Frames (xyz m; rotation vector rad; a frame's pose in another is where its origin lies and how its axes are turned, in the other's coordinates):
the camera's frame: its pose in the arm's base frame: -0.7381 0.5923 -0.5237 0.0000 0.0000 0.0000
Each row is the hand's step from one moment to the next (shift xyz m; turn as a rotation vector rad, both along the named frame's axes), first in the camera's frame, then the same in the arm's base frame.
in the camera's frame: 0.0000 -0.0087 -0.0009 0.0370 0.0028 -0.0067
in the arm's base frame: 0.0000 -0.0087 -0.0009 0.0370 0.0028 -0.0067
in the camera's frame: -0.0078 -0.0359 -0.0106 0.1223 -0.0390 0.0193
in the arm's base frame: -0.0078 -0.0359 -0.0106 0.1223 -0.0390 0.0193
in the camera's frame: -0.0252 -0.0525 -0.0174 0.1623 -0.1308 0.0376
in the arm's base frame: -0.0252 -0.0525 -0.0174 0.1623 -0.1308 0.0376
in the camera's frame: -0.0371 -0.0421 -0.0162 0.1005 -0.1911 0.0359
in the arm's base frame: -0.0371 -0.0421 -0.0162 0.1005 -0.1911 0.0359
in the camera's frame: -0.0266 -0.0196 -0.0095 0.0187 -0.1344 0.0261
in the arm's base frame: -0.0266 -0.0196 -0.0095 0.0187 -0.1344 0.0261
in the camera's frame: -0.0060 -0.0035 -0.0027 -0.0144 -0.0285 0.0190
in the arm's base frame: -0.0060 -0.0035 -0.0027 -0.0144 -0.0285 0.0190
